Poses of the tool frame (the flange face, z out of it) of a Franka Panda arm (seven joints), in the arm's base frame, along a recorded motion.
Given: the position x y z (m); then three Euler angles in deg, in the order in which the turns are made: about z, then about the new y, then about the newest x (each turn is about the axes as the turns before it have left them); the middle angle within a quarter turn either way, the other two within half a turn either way.
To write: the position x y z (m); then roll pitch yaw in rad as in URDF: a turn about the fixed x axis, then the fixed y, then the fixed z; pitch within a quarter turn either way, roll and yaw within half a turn. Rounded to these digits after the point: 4 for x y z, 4 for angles.
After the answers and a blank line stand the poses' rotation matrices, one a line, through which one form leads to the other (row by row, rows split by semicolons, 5 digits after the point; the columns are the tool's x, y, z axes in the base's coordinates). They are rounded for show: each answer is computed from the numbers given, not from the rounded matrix.
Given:
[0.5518, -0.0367, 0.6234, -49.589, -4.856, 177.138]
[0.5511, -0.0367, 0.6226, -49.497, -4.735, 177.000]
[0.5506, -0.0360, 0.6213, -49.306, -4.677, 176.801]
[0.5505, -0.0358, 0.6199, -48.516, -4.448, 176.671]
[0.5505, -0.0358, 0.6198, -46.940, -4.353, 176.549]
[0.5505, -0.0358, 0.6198, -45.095, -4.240, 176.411]
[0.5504, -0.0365, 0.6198, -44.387, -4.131, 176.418]
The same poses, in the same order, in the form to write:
[0.5518, -0.0367, 0.6234, 3.0916, -0.0848, -0.8655]
[0.5511, -0.0367, 0.6226, 3.0892, -0.0826, -0.8639]
[0.5506, -0.0360, 0.6213, 3.0858, -0.0816, -0.8606]
[0.5505, -0.0358, 0.6199, 3.0835, -0.0776, -0.8468]
[0.5505, -0.0358, 0.6198, 3.0814, -0.0760, -0.8193]
[0.5505, -0.0358, 0.6198, 3.0790, -0.0740, -0.7871]
[0.5504, -0.0365, 0.6198, 3.0791, -0.0721, -0.7747]

0.64594 -0.76320 0.01679; -0.75868 -0.64424 -0.09674; 0.08465 0.04975 -0.99517
0.64727 -0.76214 0.01375; -0.75778 -0.64531 -0.09667; 0.08255 0.05216 -0.99522
0.64985 -0.75999 0.01077; -0.75568 -0.64755 -0.09811; 0.08154 0.05562 -0.99512
0.66042 -0.75086 0.00778; -0.74688 -0.65792 -0.09647; 0.07755 0.05789 -0.99531
0.68079 -0.73243 0.00775; -0.72853 -0.67819 -0.09645; 0.07590 0.06002 -0.99531
0.70400 -0.71016 0.00775; -0.70634 -0.70127 -0.09645; 0.07393 0.06243 -0.99531
0.71277 -0.70135 0.00768; -0.69768 -0.71009 -0.09494; 0.07204 0.06231 -0.99545

